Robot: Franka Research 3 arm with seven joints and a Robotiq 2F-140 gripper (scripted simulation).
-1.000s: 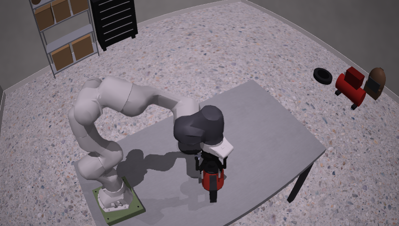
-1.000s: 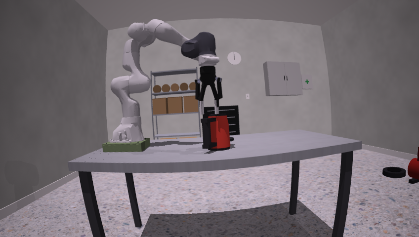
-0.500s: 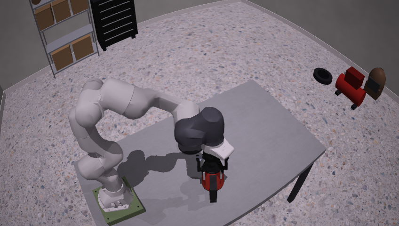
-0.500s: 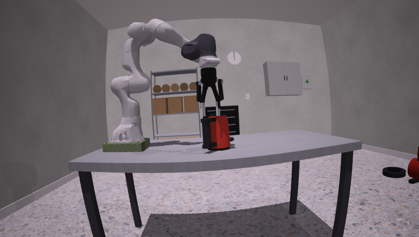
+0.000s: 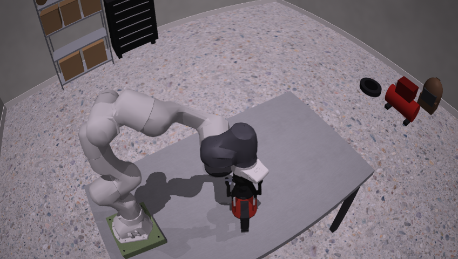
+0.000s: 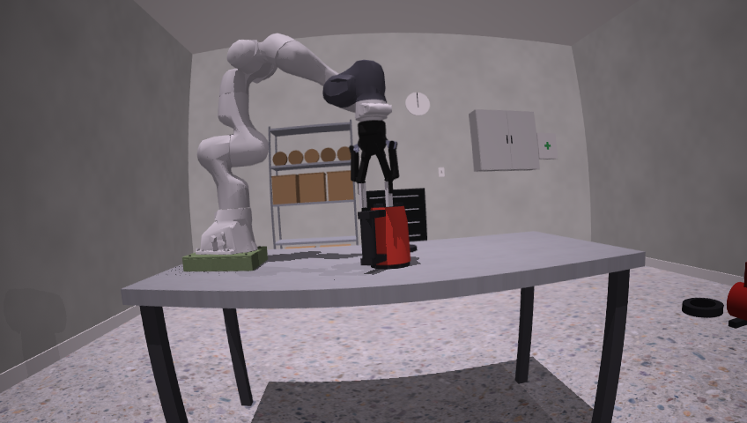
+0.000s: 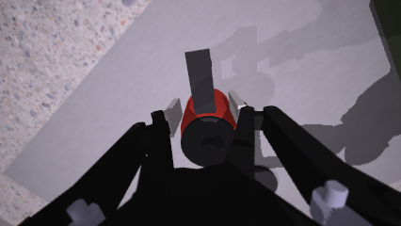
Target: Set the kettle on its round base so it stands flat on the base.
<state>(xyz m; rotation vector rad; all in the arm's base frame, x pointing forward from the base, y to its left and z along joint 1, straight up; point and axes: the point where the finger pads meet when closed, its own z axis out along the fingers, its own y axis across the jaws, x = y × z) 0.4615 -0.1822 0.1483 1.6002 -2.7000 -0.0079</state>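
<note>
My gripper is now 20 mm short of the red kettle, 30 mm to the right of it and 100 mm above it. From my hand the other things lie so: black round base: 70 mm ahead, 360 mm to the left, 180 mm below.
</note>
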